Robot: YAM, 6 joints.
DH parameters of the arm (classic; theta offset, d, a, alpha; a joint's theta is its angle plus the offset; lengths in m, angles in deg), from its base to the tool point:
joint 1: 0 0.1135 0.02 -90
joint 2: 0 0 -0.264 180
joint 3: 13.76 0 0.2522 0
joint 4: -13.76 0 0.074 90
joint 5: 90 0 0 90
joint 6: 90 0.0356 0 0
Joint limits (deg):
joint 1: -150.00..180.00
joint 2: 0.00..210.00
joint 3: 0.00..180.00
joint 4: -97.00..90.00
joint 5: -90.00..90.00
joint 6: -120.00..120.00
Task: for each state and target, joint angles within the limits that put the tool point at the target. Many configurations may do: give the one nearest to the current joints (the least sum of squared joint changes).
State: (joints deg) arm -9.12 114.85 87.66 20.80 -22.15 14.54
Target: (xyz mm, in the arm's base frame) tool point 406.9 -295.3 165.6
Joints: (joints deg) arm -37.35 127.29 85.62 19.88 -19.83 14.54
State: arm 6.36 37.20 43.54 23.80 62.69 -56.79
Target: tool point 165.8 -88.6 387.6
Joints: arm -18.40 50.31 45.93 23.71 63.02 -56.79
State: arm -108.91 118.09 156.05 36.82 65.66 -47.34
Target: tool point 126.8 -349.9 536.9
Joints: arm -64.68 105.51 117.00 38.33 79.71 -47.34
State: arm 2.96 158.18 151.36 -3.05 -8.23 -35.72
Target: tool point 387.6 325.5 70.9
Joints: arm 39.20 143.64 106.92 -30.99 -11.78 -35.72
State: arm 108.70 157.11 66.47 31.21 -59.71 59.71
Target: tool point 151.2 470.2 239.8
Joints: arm 68.65 123.82 87.81 37.53 -58.40 59.71
